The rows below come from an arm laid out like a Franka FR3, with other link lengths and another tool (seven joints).
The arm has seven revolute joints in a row. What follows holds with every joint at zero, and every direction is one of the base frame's. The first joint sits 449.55 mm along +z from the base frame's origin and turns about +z. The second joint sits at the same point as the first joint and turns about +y. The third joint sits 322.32 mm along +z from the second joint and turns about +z. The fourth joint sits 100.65 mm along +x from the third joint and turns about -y. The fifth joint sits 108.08 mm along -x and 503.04 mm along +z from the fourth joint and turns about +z. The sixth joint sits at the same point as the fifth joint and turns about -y. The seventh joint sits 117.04 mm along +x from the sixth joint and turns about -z. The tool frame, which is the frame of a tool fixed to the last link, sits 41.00 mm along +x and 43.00 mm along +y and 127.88 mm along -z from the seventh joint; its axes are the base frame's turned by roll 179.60, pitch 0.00 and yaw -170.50 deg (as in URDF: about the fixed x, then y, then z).
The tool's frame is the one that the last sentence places.
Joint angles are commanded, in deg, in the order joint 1, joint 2, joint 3, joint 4, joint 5, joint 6, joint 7. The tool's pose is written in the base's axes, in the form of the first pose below.
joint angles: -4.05, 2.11, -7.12, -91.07, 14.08, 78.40, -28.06
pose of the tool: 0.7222 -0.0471 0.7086 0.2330 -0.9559 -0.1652 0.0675
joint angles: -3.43, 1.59, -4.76, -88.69, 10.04, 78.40, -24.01
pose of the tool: 0.7253 -0.0211 0.7332 0.2253 -0.9645 -0.1204 0.0665
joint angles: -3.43, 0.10, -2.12, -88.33, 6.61, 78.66, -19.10
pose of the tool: 0.7224 0.0015 0.7507 0.2049 -0.9731 -0.0831 0.0652
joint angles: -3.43, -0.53, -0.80, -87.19, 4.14, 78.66, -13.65
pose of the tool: 0.7235 0.0091 0.7671 0.1682 -0.9824 -0.0548 0.0598
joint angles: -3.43, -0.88, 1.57, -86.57, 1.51, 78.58, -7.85
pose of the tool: 0.7252 0.0289 0.7746 0.1361 -0.9886 -0.0265 0.0595
